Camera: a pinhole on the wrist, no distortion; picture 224 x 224 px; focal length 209.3 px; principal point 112.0 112.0 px. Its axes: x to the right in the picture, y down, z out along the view. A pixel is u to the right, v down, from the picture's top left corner.
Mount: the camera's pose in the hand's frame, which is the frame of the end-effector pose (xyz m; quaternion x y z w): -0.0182 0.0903 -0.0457 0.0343 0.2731 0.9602 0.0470
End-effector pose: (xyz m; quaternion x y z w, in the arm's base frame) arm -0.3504 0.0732 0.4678 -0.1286 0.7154 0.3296 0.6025
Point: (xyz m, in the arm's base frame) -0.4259 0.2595 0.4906
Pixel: 55.3 61.4
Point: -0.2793 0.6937 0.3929
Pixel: 59.9 106.4
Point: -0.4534 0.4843 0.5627
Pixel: 113.1 23.0
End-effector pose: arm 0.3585 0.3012 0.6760 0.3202 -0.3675 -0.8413 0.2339
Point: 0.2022 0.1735 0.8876
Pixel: 25.6 106.5
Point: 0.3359 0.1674 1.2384
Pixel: 178.1 23.6
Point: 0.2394 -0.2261 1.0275
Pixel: outside the picture
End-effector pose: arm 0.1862 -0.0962 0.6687 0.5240 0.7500 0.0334 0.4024
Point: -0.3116 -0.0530 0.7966
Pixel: behind the camera
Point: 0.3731 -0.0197 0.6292
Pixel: 37.2 139.3
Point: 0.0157 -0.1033 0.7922
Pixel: behind the camera
